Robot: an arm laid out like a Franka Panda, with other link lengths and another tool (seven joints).
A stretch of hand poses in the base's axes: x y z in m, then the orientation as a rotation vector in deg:
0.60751 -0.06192 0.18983 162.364 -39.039 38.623
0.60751 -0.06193 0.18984 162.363 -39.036 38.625
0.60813 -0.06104 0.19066 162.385 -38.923 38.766
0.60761 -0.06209 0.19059 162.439 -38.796 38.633
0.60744 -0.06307 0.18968 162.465 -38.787 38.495
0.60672 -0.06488 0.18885 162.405 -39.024 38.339
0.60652 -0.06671 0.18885 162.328 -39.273 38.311
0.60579 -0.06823 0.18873 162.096 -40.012 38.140
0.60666 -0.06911 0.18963 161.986 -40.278 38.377
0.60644 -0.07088 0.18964 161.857 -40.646 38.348
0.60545 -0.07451 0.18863 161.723 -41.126 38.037
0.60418 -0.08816 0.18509 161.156 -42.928 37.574
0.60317 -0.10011 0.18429 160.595 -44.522 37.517
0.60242 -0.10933 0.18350 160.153 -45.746 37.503
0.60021 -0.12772 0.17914 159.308 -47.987 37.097
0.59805 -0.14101 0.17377 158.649 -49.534 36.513
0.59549 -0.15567 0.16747 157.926 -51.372 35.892
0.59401 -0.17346 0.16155 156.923 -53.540 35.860
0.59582 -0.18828 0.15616 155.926 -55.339 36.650
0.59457 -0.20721 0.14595 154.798 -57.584 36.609
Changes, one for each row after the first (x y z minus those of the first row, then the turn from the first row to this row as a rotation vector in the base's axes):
0.00000 -0.00001 0.00001 -0.002 -0.001 0.002
0.00062 0.00088 0.00083 -0.015 -0.087 0.089
0.00010 -0.00017 0.00076 -0.018 0.013 0.169
-0.00007 -0.00115 -0.00015 -0.005 0.106 0.170
-0.00079 -0.00296 -0.00098 0.017 0.192 -0.005
-0.00099 -0.00479 -0.00098 0.035 0.190 -0.179
-0.00172 -0.00631 -0.00110 0.082 0.245 -0.707
-0.00085 -0.00719 -0.00020 0.090 0.064 -0.877
-0.00107 -0.00896 -0.00019 0.106 0.053 -1.139
-0.00206 -0.01259 -0.00120 0.146 0.223 -1.496
-0.00333 -0.02624 -0.00474 0.283 0.382 -2.786
-0.00434 -0.03819 -0.00554 0.384 0.283 -3.912
-0.00509 -0.04741 -0.00633 0.464 0.184 -4.776
-0.00730 -0.06580 -0.01069 0.584 0.259 -6.408
-0.00946 -0.07909 -0.01606 0.607 0.517 -7.593
-0.01202 -0.09375 -0.02236 0.712 0.766 -8.970
-0.01350 -0.11154 -0.02828 0.757 0.584 -10.578
-0.01169 -0.12636 -0.03367 0.705 -0.124 -11.887
-0.01294 -0.14529 -0.04388 0.733 -0.320 -13.583

